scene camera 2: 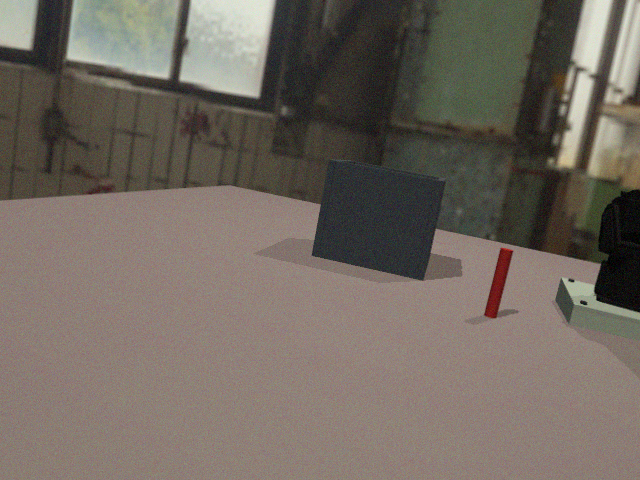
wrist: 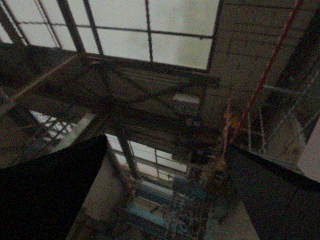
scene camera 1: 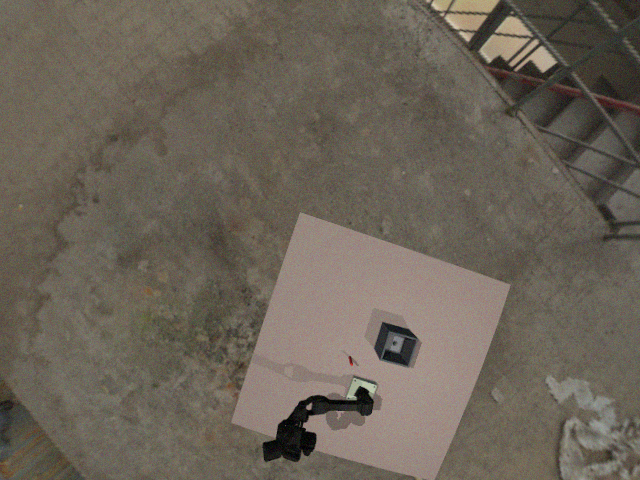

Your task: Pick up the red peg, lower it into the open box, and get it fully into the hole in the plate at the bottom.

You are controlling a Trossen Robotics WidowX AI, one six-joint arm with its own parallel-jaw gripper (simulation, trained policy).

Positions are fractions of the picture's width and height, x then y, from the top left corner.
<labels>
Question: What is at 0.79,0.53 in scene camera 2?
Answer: A red peg.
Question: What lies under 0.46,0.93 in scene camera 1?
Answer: My gripper.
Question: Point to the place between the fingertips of my gripper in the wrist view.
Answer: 0.52,0.61
</labels>
